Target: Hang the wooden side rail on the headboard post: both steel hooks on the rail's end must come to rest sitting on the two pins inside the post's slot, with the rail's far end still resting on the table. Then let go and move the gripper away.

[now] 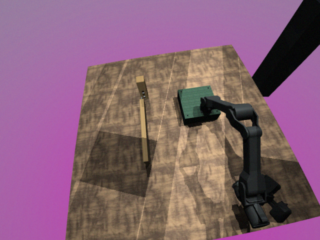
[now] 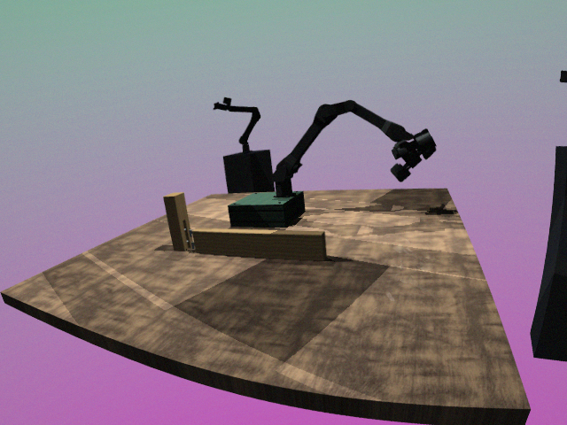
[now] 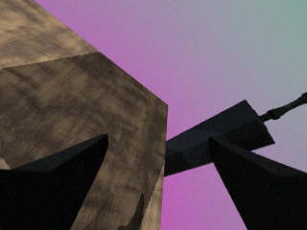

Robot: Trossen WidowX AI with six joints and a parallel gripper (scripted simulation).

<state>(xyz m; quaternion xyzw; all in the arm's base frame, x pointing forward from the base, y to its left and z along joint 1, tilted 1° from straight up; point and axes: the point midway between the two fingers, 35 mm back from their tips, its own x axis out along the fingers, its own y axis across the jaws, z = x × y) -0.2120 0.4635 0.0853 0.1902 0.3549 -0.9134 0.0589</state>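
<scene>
Right now the headboard post is 65 cm ahead of my gripper tip, 61 cm to the right of it and 7 cm below it.
</scene>
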